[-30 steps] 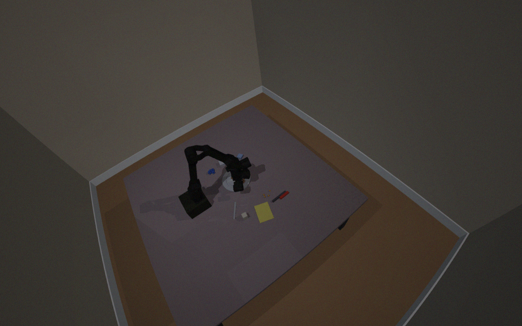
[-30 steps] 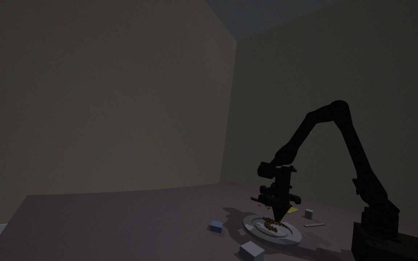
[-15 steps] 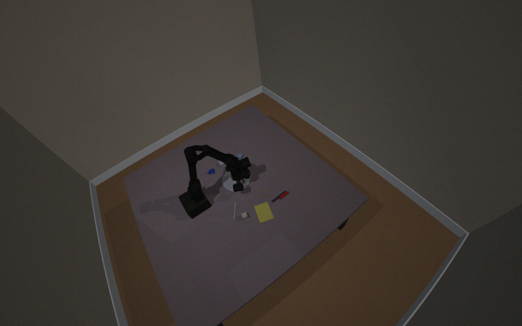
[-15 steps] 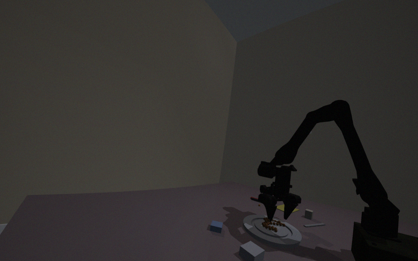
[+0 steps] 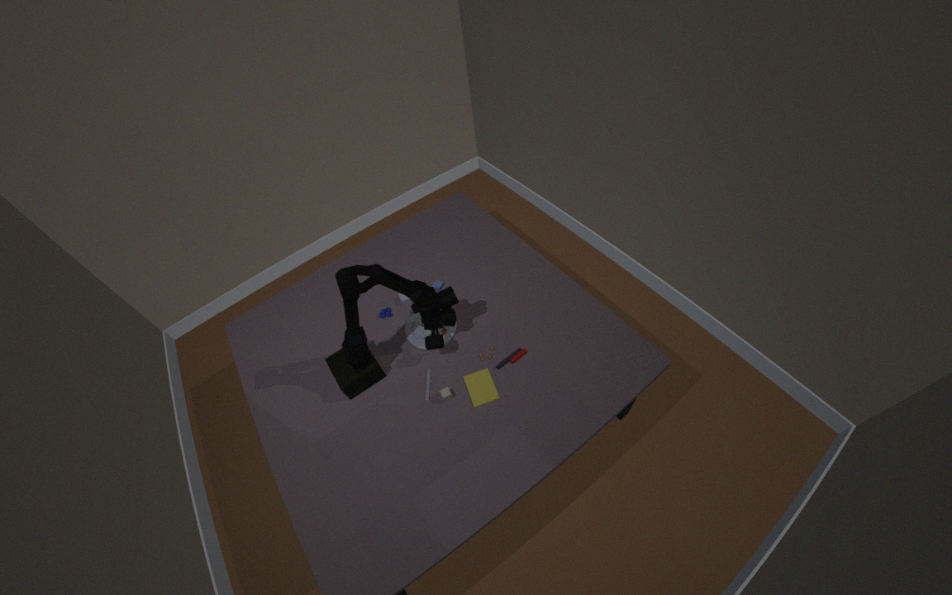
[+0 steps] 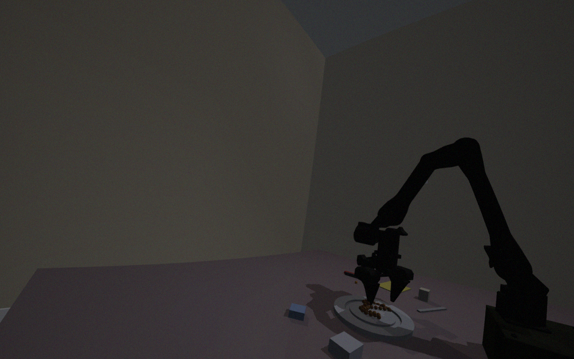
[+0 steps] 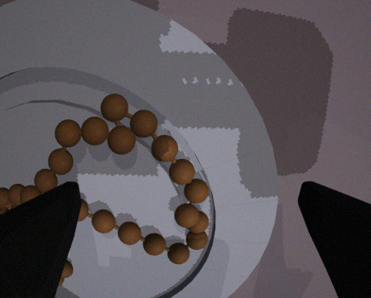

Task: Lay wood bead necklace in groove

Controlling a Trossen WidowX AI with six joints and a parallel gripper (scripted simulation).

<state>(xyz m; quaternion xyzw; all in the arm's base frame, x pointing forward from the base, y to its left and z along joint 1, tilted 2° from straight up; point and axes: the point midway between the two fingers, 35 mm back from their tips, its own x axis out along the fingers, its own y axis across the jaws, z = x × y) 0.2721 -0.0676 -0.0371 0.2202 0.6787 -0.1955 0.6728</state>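
Now: the round bead board 1 cm ahead of my gripper tip, 6 cm to the left of it and 1 cm below it. The rest, counted from my gripper tip: small white cube: 12 cm behind, 20 cm to the right; then grey block: 3 cm ahead, 25 cm to the left, 1 cm below; then thin stick: 14 cm behind, 12 cm to the right, 2 cm below.
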